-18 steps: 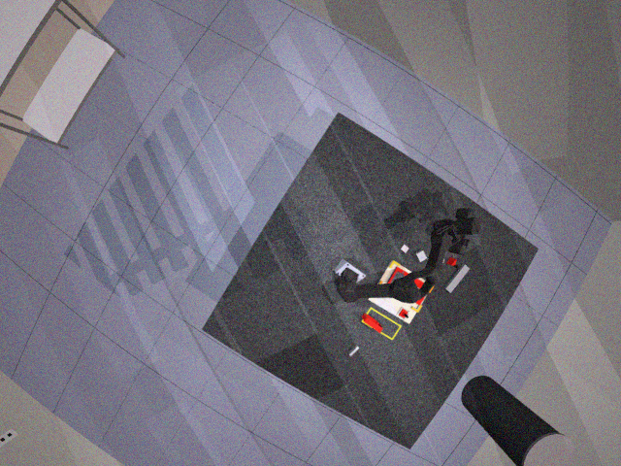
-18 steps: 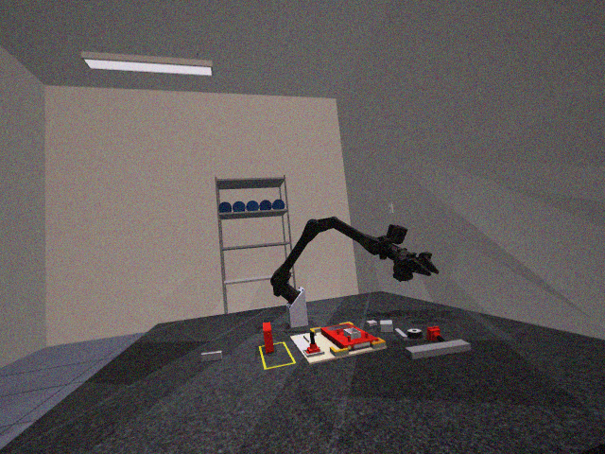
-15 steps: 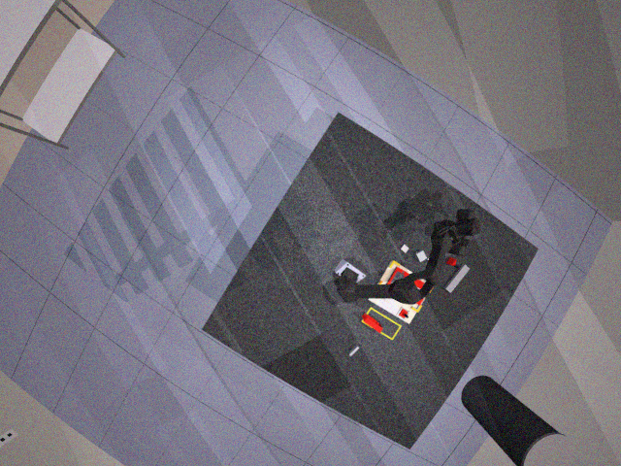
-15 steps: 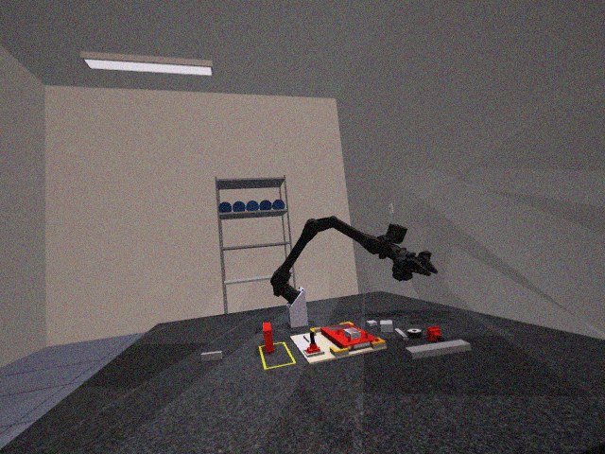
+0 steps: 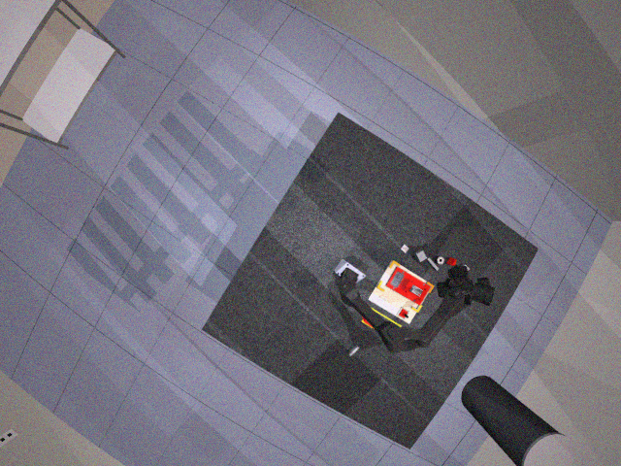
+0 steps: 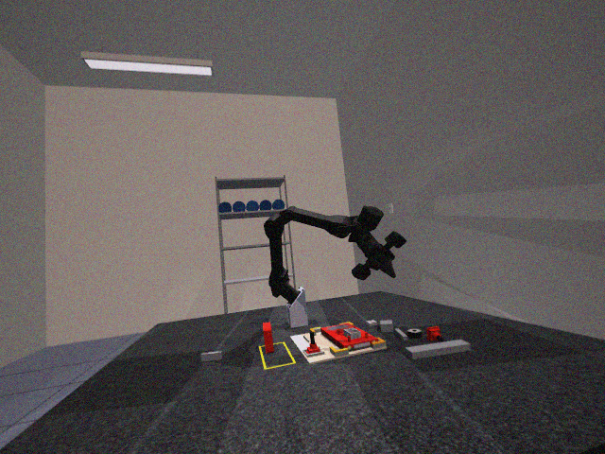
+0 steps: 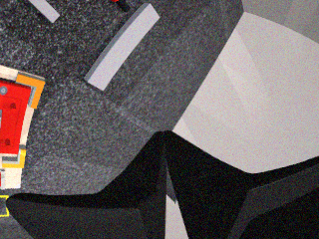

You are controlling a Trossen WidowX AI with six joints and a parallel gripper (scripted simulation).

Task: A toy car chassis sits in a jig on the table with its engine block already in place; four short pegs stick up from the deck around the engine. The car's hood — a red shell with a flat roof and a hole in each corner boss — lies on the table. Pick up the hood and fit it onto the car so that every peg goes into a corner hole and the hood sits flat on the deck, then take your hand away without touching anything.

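My gripper tip is now 20 cm past the red hood, 36 cm to the left of it and 16 cm above it. Round my gripper tip: beige jig plate 14 cm behind, 14 cm to the right, 18 cm below; then grey engine block 9 cm behind, 10 cm to the right, 17 cm below; then long grey bar 7 cm ahead, 5 cm to the left, 19 cm below.
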